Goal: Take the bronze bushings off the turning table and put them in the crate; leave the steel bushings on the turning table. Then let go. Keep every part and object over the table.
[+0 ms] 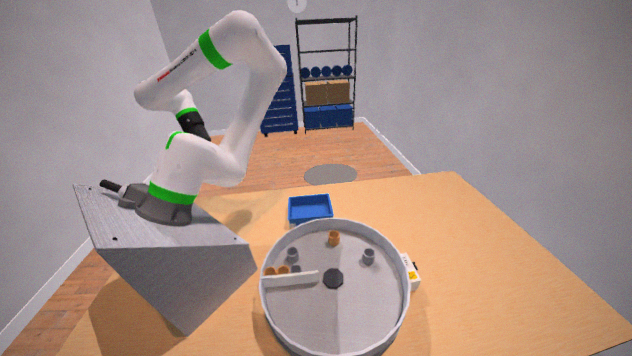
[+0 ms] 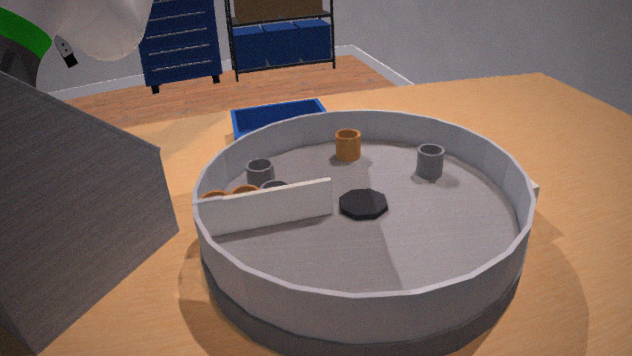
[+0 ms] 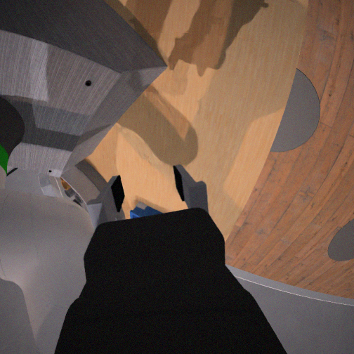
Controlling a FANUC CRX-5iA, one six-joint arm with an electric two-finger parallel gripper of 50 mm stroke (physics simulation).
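Frame: origin at the arm's base, x ahead, y left, z up, level; metres.
Seen in the pictures: gripper, fingertip midpoint: (image 2: 71, 60); arm's base, link origin: (image 1: 164, 215).
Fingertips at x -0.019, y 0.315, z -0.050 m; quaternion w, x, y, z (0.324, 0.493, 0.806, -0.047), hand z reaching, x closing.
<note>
Offsets run from my fingertips to a thing's top centre. "pt": to the spot under its first point.
The round grey turning table @(dz -0.150, dx +0.505, dy -0.362 m) (image 1: 365, 310) (image 2: 450, 240) has a raised rim. One bronze bushing @(dz -0.120, dx +0.508, dy -0.220 m) (image 1: 334, 238) (image 2: 348, 145) stands upright at its far side. Two bronze bushings @(dz -0.120, dx +0.319, dy -0.369 m) (image 1: 270, 271) @(dz -0.120, dx +0.357, dy -0.363 m) (image 1: 283, 270) (image 2: 215, 194) (image 2: 245, 189) and a steel bushing @(dz -0.120, dx +0.395, dy -0.357 m) (image 1: 296, 269) (image 2: 275, 184) sit close together behind the white bar, partly hidden by it. Other steel bushings @(dz -0.120, dx +0.374, dy -0.293 m) (image 1: 292, 254) (image 1: 369, 256) (image 2: 260, 171) @(dz -0.120, dx +0.617, dy -0.294 m) (image 2: 430, 161) stand at the far left and right. The blue crate @(dz -0.161, dx +0.406, dy -0.022 m) (image 1: 310, 207) (image 2: 275, 112) (image 3: 145, 212) shows a bare floor. My gripper (image 3: 147, 181) is open and empty, high up and away from the bushings.
A white bar @(pt dz -0.132, dx +0.387, dy -0.385 m) (image 1: 292, 280) (image 2: 270, 210) reaches from the turning table's left rim towards the dark centre hub @(dz -0.150, dx +0.505, dy -0.362 m) (image 1: 333, 278) (image 2: 363, 204). The grey robot pedestal (image 1: 175, 280) (image 2: 75, 200) stands left of the turning table. A small white box @(pt dz -0.152, dx +0.741, dy -0.345 m) (image 1: 411, 272) is at its right rim.
</note>
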